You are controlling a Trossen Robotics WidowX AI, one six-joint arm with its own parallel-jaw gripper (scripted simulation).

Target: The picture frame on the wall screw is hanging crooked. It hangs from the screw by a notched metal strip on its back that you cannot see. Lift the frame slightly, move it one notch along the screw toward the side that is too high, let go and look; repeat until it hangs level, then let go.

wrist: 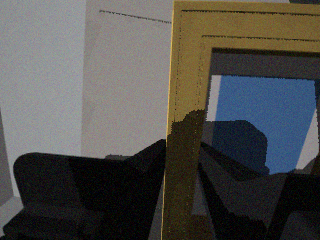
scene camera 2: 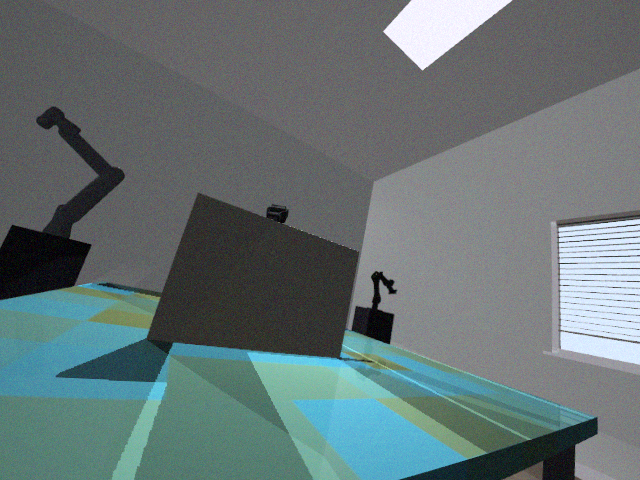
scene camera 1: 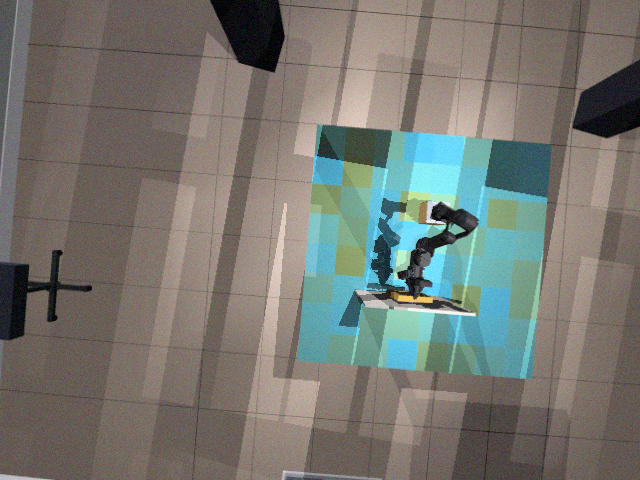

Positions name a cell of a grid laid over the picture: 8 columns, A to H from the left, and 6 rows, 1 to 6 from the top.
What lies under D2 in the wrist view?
A wall panel.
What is my gripper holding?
A picture frame.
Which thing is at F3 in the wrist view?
A picture frame.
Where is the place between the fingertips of my gripper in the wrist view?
At E4
